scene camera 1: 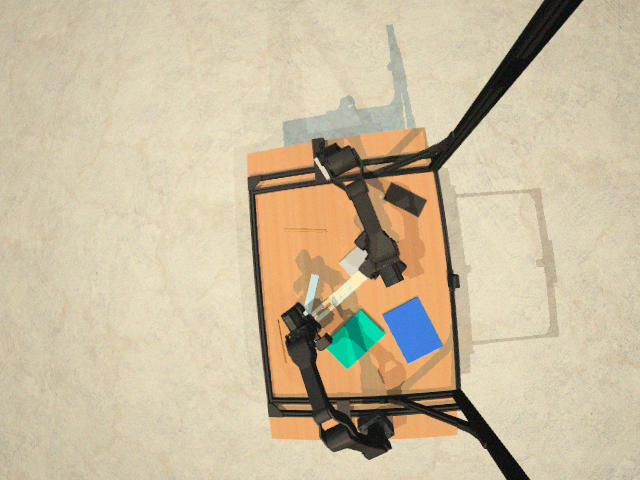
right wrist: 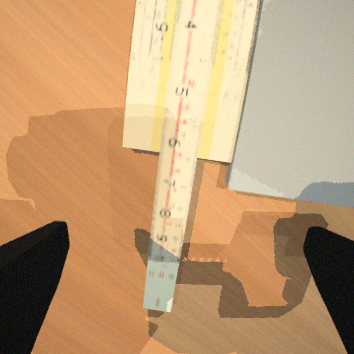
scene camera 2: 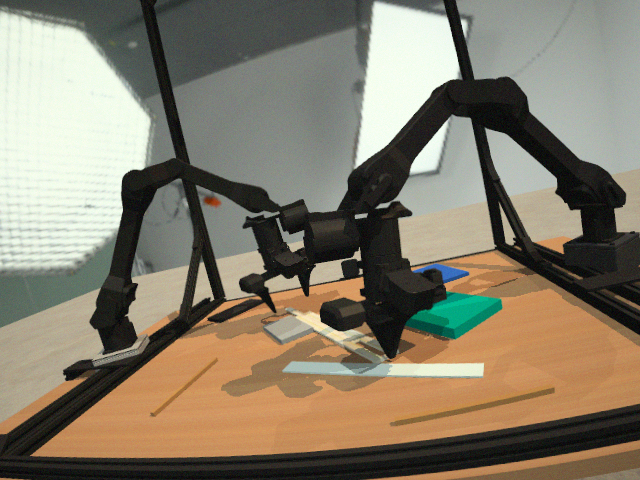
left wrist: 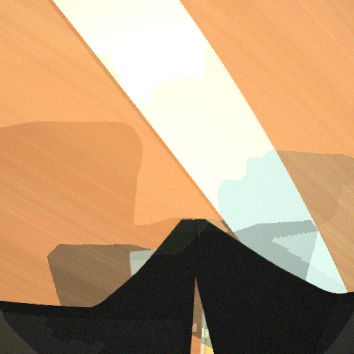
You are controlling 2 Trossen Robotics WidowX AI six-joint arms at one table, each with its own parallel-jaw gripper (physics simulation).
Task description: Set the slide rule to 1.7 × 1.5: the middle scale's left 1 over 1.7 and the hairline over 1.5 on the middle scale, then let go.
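Observation:
The cream slide rule (scene camera 1: pixel 351 287) (scene camera 2: pixel 324 328) (right wrist: pixel 141 100) lies slanted on the table. Its middle scale (right wrist: pixel 173 195) sticks out of the body's lower end in the right wrist view, with 7, 8 and 9 outside. My right gripper (scene camera 2: pixel 291 303) (right wrist: pixel 190 237) is open and empty, above the table with its fingers on either side of the protruding end, apart from it. My left gripper (scene camera 2: pixel 391 356) (left wrist: pixel 191 230) is shut and empty, low near the slide rule's other end and beside a pale strip. The hairline and the middle scale's left 1 cannot be made out.
The pale strip (scene camera 1: pixel 312 289) (scene camera 2: pixel 439 369) (left wrist: pixel 175 100) lies near the left gripper. A grey block (scene camera 1: pixel 352 260) (scene camera 2: pixel 286 329) (right wrist: pixel 300 100) lies alongside the slide rule. A green block (scene camera 1: pixel 355 338) (scene camera 2: pixel 460 312), blue panel (scene camera 1: pixel 412 329), black block (scene camera 1: pixel 405 199) and thin sticks (scene camera 2: pixel 184 387) (scene camera 2: pixel 473 406) lie around.

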